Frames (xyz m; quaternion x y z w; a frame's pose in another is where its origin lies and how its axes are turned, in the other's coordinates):
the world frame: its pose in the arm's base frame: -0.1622 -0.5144 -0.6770 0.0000 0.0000 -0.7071 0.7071
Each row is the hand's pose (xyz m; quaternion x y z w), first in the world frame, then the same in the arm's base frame.
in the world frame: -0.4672 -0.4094 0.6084 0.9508 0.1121 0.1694 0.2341
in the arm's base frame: -0.5716 -0.0472 -0.0686 0.7516 -0.5930 -0.0457 0.2853
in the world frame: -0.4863 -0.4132 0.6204 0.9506 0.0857 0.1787 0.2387
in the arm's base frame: -0.5754 -0.0281 -0.0566 0.7328 -0.6116 -0.0424 0.2952
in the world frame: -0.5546 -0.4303 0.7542 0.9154 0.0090 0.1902 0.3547
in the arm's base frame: -0.5925 0.0402 0.0772 0.6536 -0.6409 -0.1163 0.3853
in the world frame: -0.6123 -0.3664 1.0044 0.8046 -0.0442 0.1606 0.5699
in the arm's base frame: -0.5286 0.0979 0.3274 0.5377 -0.6002 -0.2894 0.5166
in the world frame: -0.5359 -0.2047 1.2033 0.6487 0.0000 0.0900 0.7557
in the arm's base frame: -0.3669 0.0215 0.5263 0.4587 -0.4587 -0.4707 0.5980
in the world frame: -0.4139 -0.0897 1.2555 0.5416 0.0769 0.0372 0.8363
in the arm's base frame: -0.2519 -0.1005 0.5785 0.4373 -0.3286 -0.5650 0.6176
